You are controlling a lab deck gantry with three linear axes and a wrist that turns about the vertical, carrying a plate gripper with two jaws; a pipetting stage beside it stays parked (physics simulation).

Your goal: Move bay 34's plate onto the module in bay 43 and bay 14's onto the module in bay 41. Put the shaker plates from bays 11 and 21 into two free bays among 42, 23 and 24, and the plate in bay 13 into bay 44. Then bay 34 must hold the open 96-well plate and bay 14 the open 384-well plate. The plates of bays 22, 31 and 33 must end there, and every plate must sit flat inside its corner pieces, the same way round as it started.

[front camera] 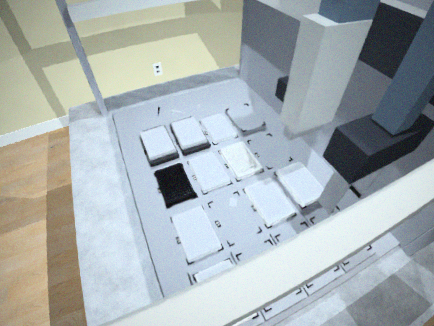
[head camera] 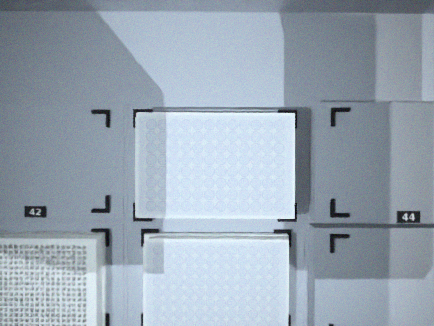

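Where they show: gripper, fingertip midpoint: [front camera: 340,198]; robot's base, origin of the base link: [front camera: 142,139].
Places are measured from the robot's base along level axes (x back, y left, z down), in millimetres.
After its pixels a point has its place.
Observation:
A pale lidded plate [front camera: 300,184] {x -398, y 351, z -33 mm} [head camera: 225,165] {x -399, y 361, z -33 mm} sits on bay 43, inside its corner pieces. My gripper [front camera: 330,180] is at the right, near bay 43; its pale jaws are partly hidden, look apart, and no plate hangs from them. Bay 34 shows bare corner pieces. Bay 33's plate [front camera: 270,201] {x -399, y 256, z -14 mm} [head camera: 217,280] {x -393, y 263, z -14 mm} is seated. Plates stand on the dark shaker bases of bay 11 [front camera: 158,142] {x -77, y 43, z -37 mm} and bay 21 [front camera: 189,132] {x -76, y 149, z -37 mm}. Plates also show in bay 31 [front camera: 218,127] {x -70, y 256, z -14 mm}, bay 22 [front camera: 210,171] {x -237, y 152, z -14 mm}, bay 13 [front camera: 196,233] {x -400, y 43, z -14 mm} and bay 14 [front camera: 214,271] {x -506, y 43, z -29 mm}. Bays 42 and 44 hold no plate where they show.
A black gridded plate [front camera: 175,184] {x -238, y 43, z -14 mm} sits in bay 12, and a white gridded one [front camera: 240,160] {x -236, y 252, z -14 mm} [head camera: 45,285] {x -246, y 258, z -14 mm} in bay 32. The grey module [front camera: 246,120] {x -83, y 359, z -19 mm} in bay 41 bears no plate. A small white piece [front camera: 233,200] {x -347, y 172, z -1 mm} lies in bay 23. A pale column [front camera: 320,75] {x -419, y 261, z -390 mm} stands behind.

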